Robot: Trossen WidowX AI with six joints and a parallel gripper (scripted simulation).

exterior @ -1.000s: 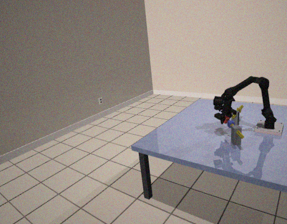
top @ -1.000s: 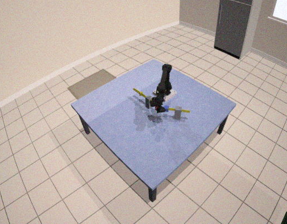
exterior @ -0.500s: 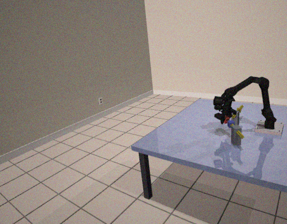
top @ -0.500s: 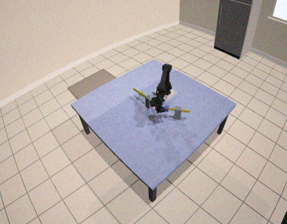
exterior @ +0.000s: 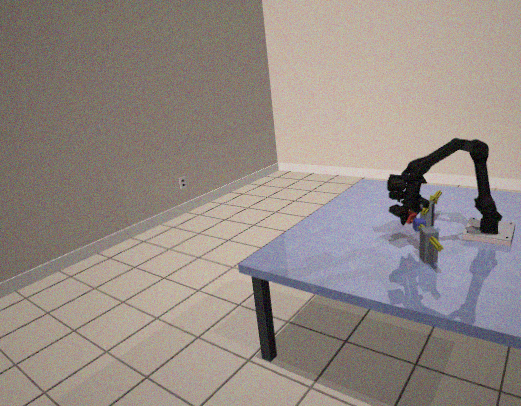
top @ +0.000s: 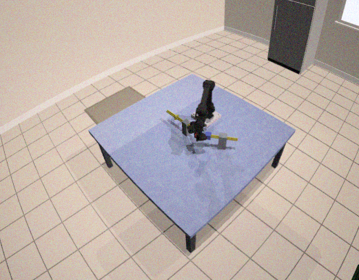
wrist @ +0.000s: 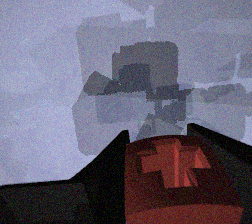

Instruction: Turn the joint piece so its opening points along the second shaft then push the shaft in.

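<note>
Now: the red joint piece 30 mm above my gripper tip, 20 mm behind it and 10 mm to the left of it.
</note>
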